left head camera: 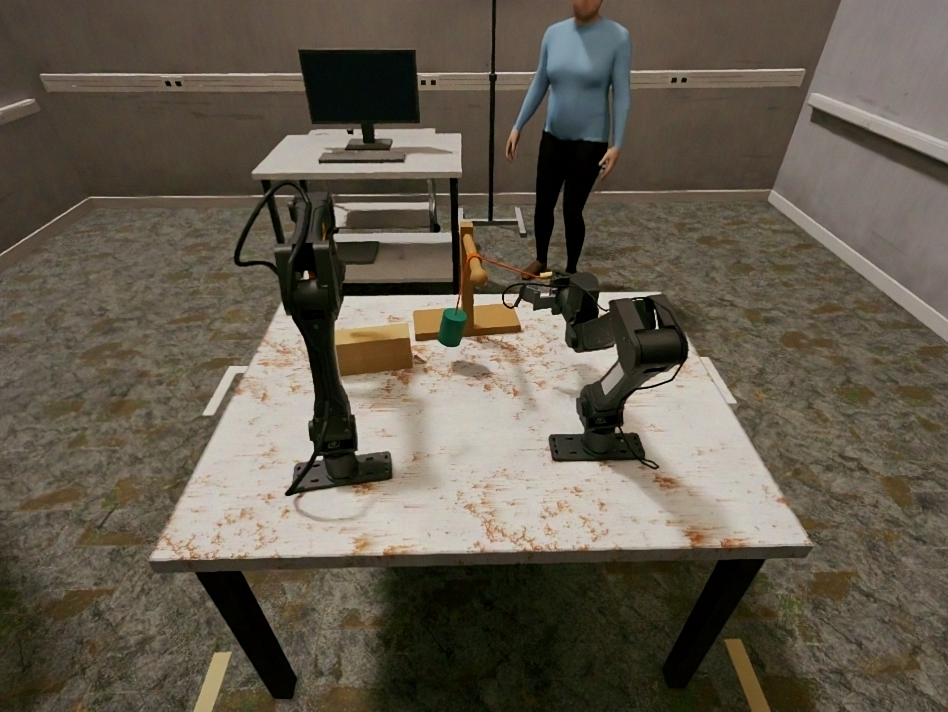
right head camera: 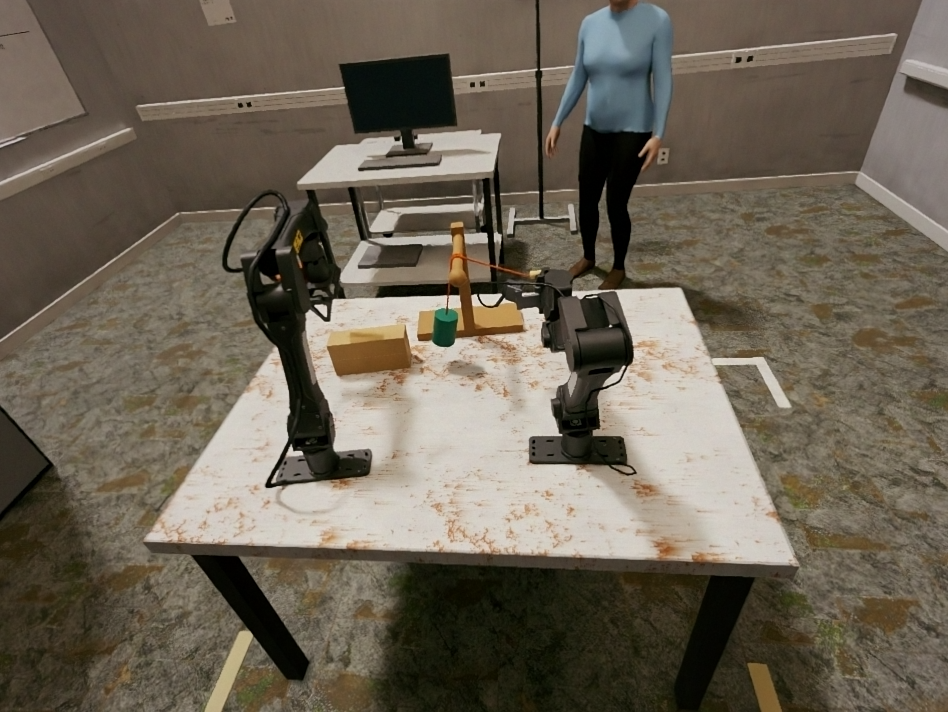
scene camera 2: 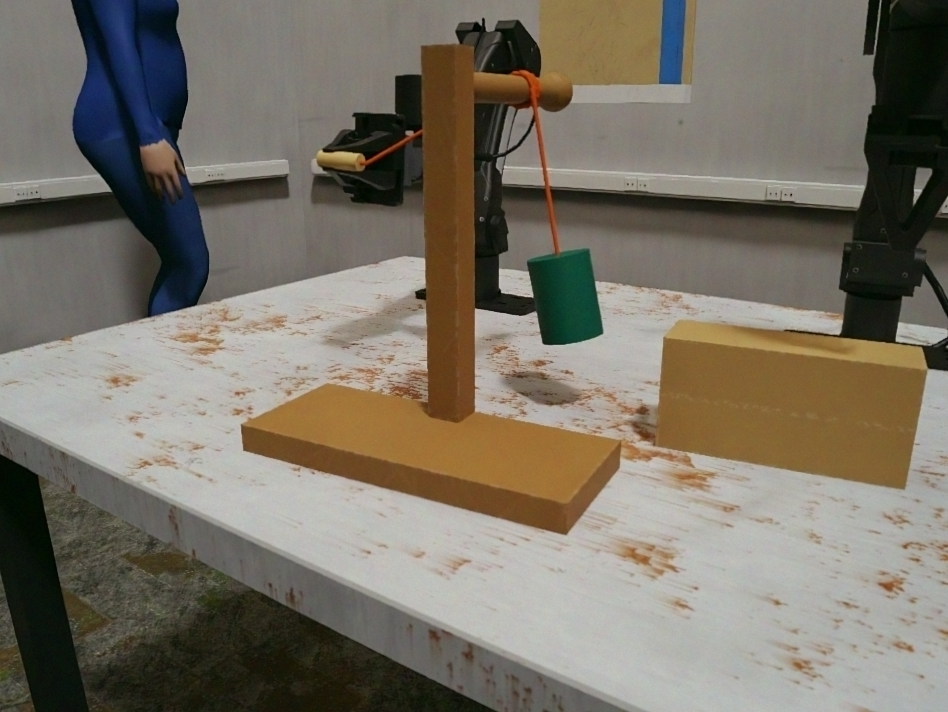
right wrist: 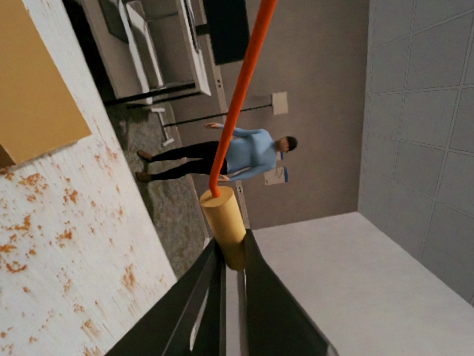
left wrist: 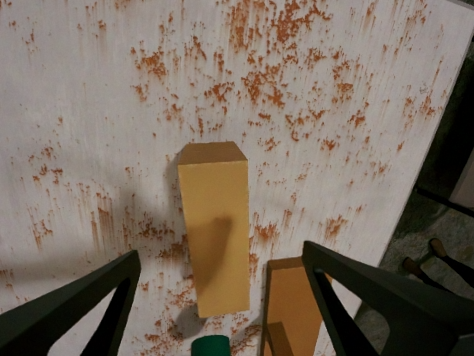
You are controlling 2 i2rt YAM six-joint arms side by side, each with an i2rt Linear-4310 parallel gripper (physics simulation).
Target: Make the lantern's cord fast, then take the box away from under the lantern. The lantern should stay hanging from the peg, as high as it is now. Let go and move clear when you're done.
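Places are measured from the left arm's base along level axes (x ahead, y left, z up), in millimetres.
Pixels of known places: left gripper, between the fingertips: (right head camera: 331, 310) (scene camera 2: 899, 246) (left wrist: 223, 254); right gripper, between the fingertips: (left head camera: 555, 273) (right head camera: 545, 271) (scene camera 2: 326, 159) (right wrist: 234, 237); left arm's base, origin of its link: (left head camera: 343, 472) (right head camera: 325, 467); right arm's base, origin of its link: (left head camera: 595, 448) (right head camera: 576, 451) (scene camera 2: 478, 302).
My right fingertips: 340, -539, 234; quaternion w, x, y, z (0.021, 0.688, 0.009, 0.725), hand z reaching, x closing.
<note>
Ahead of a thing's pixels: the offset from my right fingertips to its top centre, as dx, dy, dz. Level surfaces: height alone.
The green lantern @[-12, +261, -76] (left head camera: 452, 328) (right head camera: 444, 328) (scene camera 2: 567, 297) (left wrist: 211, 346) hangs slightly tilted above the table. Its orange cord (left head camera: 505, 265) (right head camera: 494, 265) (scene camera 2: 544, 176) (right wrist: 240, 95) loops around the peg (left head camera: 478, 274) (right head camera: 458, 277) (scene camera 2: 494, 88) near the knob and runs to a pale wooden toggle @[-6, +13, +9] (left head camera: 545, 274) (scene camera 2: 341, 160) (right wrist: 223, 220). My right gripper (right wrist: 234, 237) is shut on the toggle. The tan box @[+13, +469, -134] (left head camera: 375, 350) (right head camera: 370, 350) (scene camera 2: 789, 406) (left wrist: 215, 200) stands on the table beside the lantern, not under it. My left gripper (left wrist: 223, 254) is open and empty, high above the box.
The peg stand's flat base (left head camera: 501, 320) (scene camera 2: 367, 429) (left wrist: 290, 300) lies behind the lantern in the head views, with its upright post @[+110, +203, +96] (scene camera 2: 449, 229). A desk with a monitor (left head camera: 360, 85) and a person (left head camera: 586, 84) are beyond the table @[dz -234] (left head camera: 490, 498).
</note>
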